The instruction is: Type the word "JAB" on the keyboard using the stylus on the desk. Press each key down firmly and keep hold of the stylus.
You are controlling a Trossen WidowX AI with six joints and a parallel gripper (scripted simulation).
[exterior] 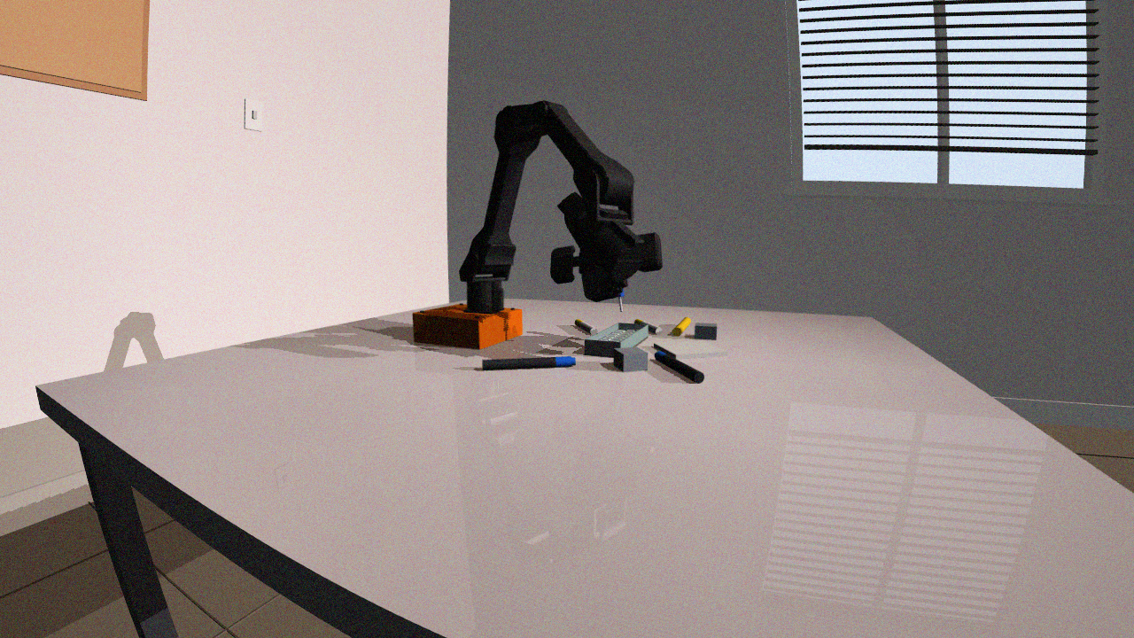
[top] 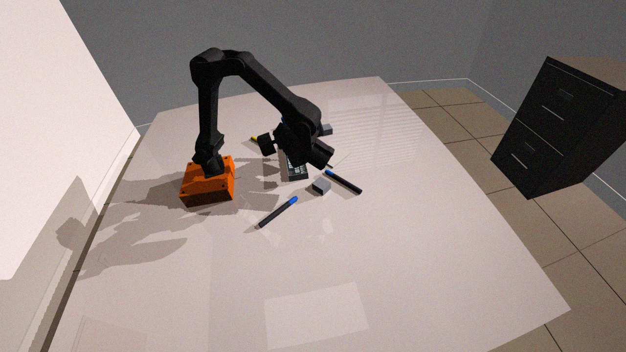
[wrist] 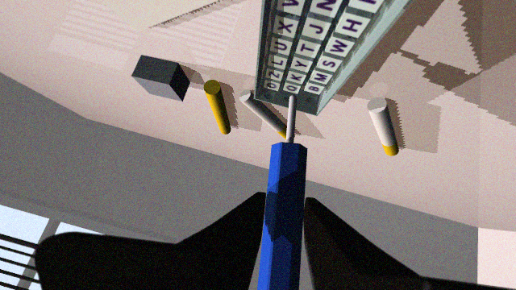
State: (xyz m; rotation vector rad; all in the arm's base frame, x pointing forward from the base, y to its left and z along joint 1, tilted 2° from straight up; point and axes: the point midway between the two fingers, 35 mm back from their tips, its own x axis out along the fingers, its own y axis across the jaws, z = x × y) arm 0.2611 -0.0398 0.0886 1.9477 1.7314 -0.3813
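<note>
The grey cube is 4 cm ahead of my gripper tip, 16 cm to the right of it and 10 cm below it. Also, from my gripper tip: yellow marker (12 cm ahead, 18 cm to the left, 11 cm below); then white pad (13 cm ahead, 3 cm to the right, 11 cm below); then stylus (1 cm below).
</note>
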